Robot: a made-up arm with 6 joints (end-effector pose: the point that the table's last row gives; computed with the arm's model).
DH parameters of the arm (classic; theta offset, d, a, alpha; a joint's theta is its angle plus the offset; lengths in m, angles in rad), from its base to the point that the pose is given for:
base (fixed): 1.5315 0 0.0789 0
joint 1: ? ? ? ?
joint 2: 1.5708 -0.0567 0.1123 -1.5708
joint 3: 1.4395 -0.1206 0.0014 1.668
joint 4: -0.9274 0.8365 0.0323 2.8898
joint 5: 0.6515 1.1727 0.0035 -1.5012
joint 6: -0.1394 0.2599 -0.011 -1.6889
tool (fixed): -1.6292 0.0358 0 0
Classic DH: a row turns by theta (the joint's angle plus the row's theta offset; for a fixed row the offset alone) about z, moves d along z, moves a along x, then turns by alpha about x.
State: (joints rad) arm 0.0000 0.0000 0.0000 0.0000 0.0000 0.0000
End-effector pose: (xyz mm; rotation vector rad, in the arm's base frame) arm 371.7 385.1 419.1 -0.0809 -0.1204 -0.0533
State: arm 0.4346 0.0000 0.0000 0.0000 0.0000 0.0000
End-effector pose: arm 208.5 511.8 419.1 -0.0533 -0.1359 0.3805
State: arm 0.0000 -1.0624 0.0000 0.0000 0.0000 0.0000
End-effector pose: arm 371.7 68.5 267.5 -1.1417 -0.1382 0.0159
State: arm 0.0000 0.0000 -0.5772 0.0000 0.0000 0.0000
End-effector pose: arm 135.8 385.1 236.6 -0.0935 0.4563 -0.0283
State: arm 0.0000 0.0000 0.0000 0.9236 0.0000 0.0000
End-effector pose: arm 35.5 677.7 434.7 0.0970 -0.0556 0.8514
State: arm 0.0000 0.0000 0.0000 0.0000 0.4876 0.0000
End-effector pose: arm 340.6 265.0 410.3 -0.0755 -0.0710 -0.5388
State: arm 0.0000 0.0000 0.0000 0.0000 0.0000 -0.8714
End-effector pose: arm 371.7 415.8 412.2 -0.9510 -0.1368 0.0026
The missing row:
joint 1: 0.0393 0.6127 0.019 1.5708
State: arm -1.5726 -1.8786 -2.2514 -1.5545 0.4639 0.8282
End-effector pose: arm 348.6 340.6 855.9 1.8336 -1.1287 0.4852
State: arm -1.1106 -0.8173 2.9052 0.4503 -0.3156 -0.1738
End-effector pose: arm 550.1 602.8 531.9 -2.2163 -1.7039 1.0819
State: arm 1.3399 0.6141 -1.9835 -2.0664 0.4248 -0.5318
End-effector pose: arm 402.5 -187.3 678.6 -2.3483 -0.5718 0.0496
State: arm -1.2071 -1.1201 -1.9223 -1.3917 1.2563 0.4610
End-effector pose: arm 41.3 422.7 888.4 2.2000 -0.5906 0.8553
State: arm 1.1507 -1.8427 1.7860 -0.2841 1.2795 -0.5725
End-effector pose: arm -300.9 441.7 533.8 0.4903 -1.7426 0.7540
